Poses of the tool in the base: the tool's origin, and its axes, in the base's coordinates. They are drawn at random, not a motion.
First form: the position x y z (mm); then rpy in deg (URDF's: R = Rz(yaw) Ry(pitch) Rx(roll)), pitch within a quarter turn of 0, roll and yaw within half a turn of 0.
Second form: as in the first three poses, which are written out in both.
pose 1, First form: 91.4 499.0 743.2 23.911 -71.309 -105.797
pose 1, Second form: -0.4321 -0.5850 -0.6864 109.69 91.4 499.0 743.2
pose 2, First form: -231.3 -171.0 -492.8 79.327 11.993 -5.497
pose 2, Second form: 0.9842 0.0770 -0.1594 80.80 -231.3 -171.0 -492.8
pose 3, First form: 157.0 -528.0 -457.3 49.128 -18.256 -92.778
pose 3, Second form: 0.2398 -0.5325 -0.8117 96.31 157.0 -528.0 -457.3
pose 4, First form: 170.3 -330.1 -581.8 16.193 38.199 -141.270
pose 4, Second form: 0.3629 -0.0188 -0.9316 149.06 170.3 -330.1 -581.8
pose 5, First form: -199.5 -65.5 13.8 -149.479 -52.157 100.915
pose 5, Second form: -0.5263 -0.8444 -0.0998 122.95 -199.5 -65.5 13.8
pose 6, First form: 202.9 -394.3 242.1 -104.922 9.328 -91.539
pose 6, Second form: -0.5843 0.6806 -0.4420 123.96 202.9 -394.3 242.1
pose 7, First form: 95.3 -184.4 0.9 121.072 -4.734 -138.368
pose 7, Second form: 0.2967 -0.8387 -0.4566 155.96 95.3 -184.4 0.9
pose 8, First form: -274.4 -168.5 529.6 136.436 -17.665 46.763
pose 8, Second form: 0.9009 0.3248 0.2879 147.48 -274.4 -168.5 529.6
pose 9, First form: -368.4 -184.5 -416.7 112.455 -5.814 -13.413
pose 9, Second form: 0.9882 -0.1504 -0.0276 112.40 -368.4 -184.5 -416.7
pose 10, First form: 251.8 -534.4 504.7 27.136 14.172 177.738
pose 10, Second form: -0.1154 0.2354 0.9650 174.50 251.8 -534.4 504.7
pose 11, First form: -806.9 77.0 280.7 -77.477 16.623 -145.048
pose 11, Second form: -0.0827 0.6587 -0.7479 142.91 -806.9 77.0 280.7
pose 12, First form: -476.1 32.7 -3.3 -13.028 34.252 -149.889
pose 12, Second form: 0.2649 0.1882 -0.9457 147.61 -476.1 32.7 -3.3
